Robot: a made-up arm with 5 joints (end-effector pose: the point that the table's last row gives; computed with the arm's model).
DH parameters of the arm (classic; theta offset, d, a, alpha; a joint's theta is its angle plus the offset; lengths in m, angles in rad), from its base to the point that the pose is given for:
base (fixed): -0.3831 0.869 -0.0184 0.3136
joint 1: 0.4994 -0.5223 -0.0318 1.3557
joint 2: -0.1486 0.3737 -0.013 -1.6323
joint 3: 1.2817 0 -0.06 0
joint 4: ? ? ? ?
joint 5: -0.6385 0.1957 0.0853 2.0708
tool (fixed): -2.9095 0.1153 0 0
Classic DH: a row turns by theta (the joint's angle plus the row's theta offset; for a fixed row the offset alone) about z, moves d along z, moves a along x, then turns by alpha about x.
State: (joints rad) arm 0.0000 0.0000 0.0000 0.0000 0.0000
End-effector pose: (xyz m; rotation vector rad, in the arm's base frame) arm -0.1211 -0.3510 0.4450 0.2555 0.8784 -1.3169
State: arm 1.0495 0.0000 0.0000 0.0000 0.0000
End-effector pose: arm 0.3482 -0.2580 0.5298 -0.0898 0.5325 -0.3781
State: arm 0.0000 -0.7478 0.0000 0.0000 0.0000
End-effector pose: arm 0.0012 -0.3441 0.5420 -0.3419 1.4338 -1.4138
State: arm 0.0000 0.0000 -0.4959 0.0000 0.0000
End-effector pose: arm -0.1647 -0.2594 0.4450 0.4957 0.8441 -1.7737
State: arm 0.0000 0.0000 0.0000 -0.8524 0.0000
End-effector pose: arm -0.1254 -0.2145 0.4450 0.6787 0.7909 -2.0972
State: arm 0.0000 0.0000 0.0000 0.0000 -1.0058
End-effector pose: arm -0.1497 -0.4628 0.3907 1.1767 1.2832 -0.8149
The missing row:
joint 4: -0.0278 -0.0424 -0.1107 -1.4905
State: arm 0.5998 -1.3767 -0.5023 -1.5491 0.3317
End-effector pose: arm 0.2529 -0.0274 0.4129 -0.8370 -0.4388 -2.9111
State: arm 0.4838 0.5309 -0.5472 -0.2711 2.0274
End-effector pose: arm 0.1481 -0.1232 0.2238 -0.9969 -0.0799 -2.1503
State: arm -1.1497 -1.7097 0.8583 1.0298 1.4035
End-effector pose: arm -0.4549 -0.1102 0.3612 0.3583 1.2110 -0.1887
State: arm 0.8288 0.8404 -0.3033 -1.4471 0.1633
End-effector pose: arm 0.1623 -0.1161 0.3993 1.5585 1.0830 -1.5165
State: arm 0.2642 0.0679 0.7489 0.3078 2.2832
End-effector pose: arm 0.1409 -0.3880 0.2341 -0.9636 -1.5099 -0.6117
